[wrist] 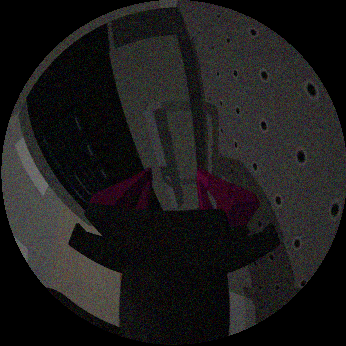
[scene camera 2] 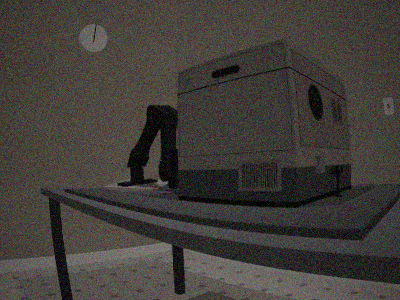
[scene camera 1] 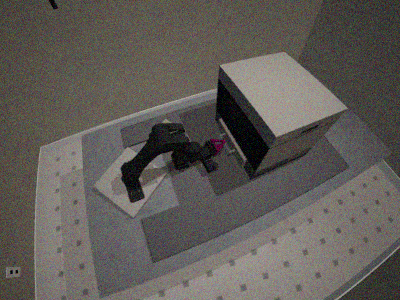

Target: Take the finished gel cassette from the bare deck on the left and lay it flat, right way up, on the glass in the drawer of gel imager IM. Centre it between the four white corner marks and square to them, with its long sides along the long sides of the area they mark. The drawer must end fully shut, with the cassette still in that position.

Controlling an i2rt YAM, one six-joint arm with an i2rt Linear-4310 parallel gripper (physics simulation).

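Frame: origin at the arm's base, x ahead, y left, z up, level; metres.
Where they show: gripper, between the fingertips: (wrist: 173,171) (scene camera 1: 223,143); arm's base, origin of its link: (scene camera 2: 137,183) (scene camera 1: 132,182).
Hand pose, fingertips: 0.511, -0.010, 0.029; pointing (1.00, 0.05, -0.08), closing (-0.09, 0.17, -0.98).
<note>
Things, the pixels of their top centre, and the offset from my fingertips, as dx, dy, dz. "pt": a spot on its surface instead. Level surfaces: height alone.
- bar handle, a spot on its surface: (wrist: 156,145) pt -0.010, -0.038, +0.009
- gel cassette, centre of its top: (scene camera 1: 166,127) -0.233, +0.270, -0.041
- deck with round holes, height of its surface: dz -0.048
The gel imager IM (scene camera 1: 282,95) (scene camera 2: 235,120) is a big pale box with a dark front. Its light drawer front (scene camera 1: 235,142) (wrist: 145,70) looks shut against the box, and carries a bar handle (wrist: 156,145). My gripper (scene camera 1: 222,144) (wrist: 173,171) has magenta fingertips and is part open, one on each side of the handle's near end in the wrist view; I see no clear grip on it. A small pale sliver of the gel cassette (scene camera 1: 167,121) shows behind the arm in scene camera 1. The glass and corner marks are hidden inside the imager.
The arm (scene camera 1: 150,147) (scene camera 2: 145,140) stands on a pale square plate (scene camera 1: 107,185) left of the imager. Darker mat panels (scene camera 1: 200,220) lie in front of and around the imager. A deck with round holes (wrist: 280,100) shows at the right of the wrist view.
</note>
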